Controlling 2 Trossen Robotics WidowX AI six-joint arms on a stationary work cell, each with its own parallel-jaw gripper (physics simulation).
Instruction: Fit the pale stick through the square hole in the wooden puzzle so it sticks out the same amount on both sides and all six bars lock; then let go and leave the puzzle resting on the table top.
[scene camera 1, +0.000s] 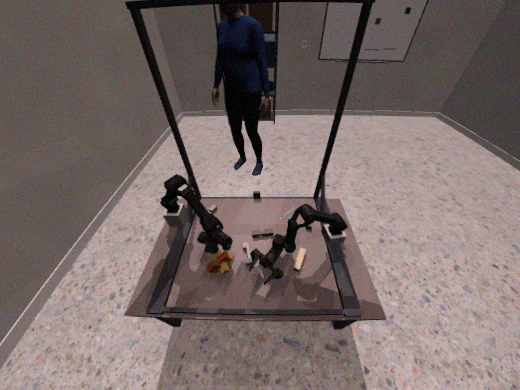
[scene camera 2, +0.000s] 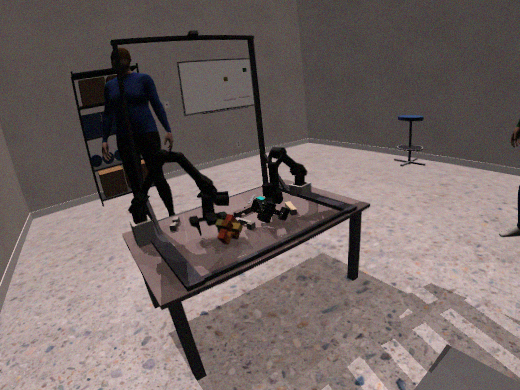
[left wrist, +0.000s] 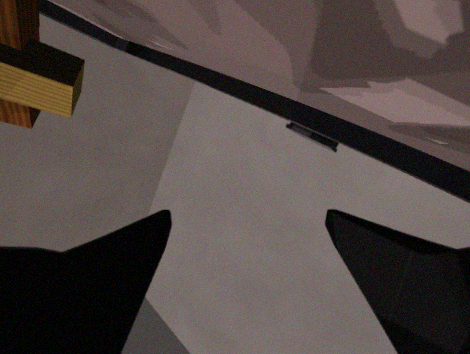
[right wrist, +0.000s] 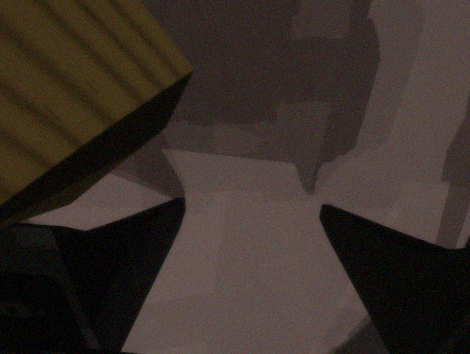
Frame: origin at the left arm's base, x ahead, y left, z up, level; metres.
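Where they show: left gripper, fingertip midpoint: (scene camera 1: 256, 277) (scene camera 2: 271, 216) (left wrist: 249, 217); right gripper, fingertip midpoint: (scene camera 2: 209, 233) (right wrist: 252, 207); left arm's base, link origin: (scene camera 1: 335, 230) (scene camera 2: 300, 183); right arm's base, link origin: (scene camera 1: 173, 209) (scene camera 2: 140, 220).
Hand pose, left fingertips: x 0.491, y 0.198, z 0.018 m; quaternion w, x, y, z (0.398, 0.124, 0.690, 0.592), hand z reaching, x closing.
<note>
Things, the pixels of their top centre, and the offset from my left fingertips. "spot": a spot on its surface instead.
- yellow bar, surface spot: (left wrist: 35, 87) spot: 0.083 m right, 0.137 m ahead, 0.011 m down
- large yellow end, surface spot: (right wrist: 90, 85) spot: 0.171 m right, 0.194 m ahead, 0.005 m down
- pale stick, top centre: (scene camera 2: 290, 205) (scene camera 1: 300, 258) 0.085 m right, 0.248 m back, 0.055 m down
- whitish notched piece, top centre: (scene camera 2: 244, 220) (scene camera 1: 247, 252) 0.168 m right, 0.030 m ahead, 0.055 m down
- small dark bar, top centre: (scene camera 2: 243, 208) (scene camera 1: 262, 231) 0.287 m right, 0.077 m back, 0.055 m down
- small pale block, top centre: (scene camera 2: 174, 221) (scene camera 1: 208, 211) 0.505 m right, 0.255 m ahead, 0.055 m down
- thin clear rod, top centre: (scene camera 1: 287, 213) 0.423 m right, 0.269 m back, 0.085 m down
The wooden puzzle (scene camera 1: 219, 262) (scene camera 2: 228, 229), of red, orange and yellow bars, is by the right gripper; one yellow bar (left wrist: 35, 87) shows at the left wrist view's upper left, and a large yellow end (right wrist: 90, 85) at the right wrist view's upper left. Its square hole cannot be made out. The pale stick (scene camera 1: 300, 259) (scene camera 2: 291, 207) lies on the table, apart from the puzzle. My right gripper (right wrist: 252, 207) is open and empty, close beside the puzzle, which partly hides it. My left gripper (scene camera 1: 258, 276) (left wrist: 249, 217) is open and empty between puzzle and stick.
A whitish notched piece (scene camera 1: 247, 252) lies between the puzzle and my left gripper. A small dark bar (scene camera 1: 262, 234) lies farther back, and a small pale block (scene camera 1: 212, 209) (scene camera 2: 174, 223) by the right arm. A thin clear rod (scene camera 1: 286, 214) lies near the left arm.
</note>
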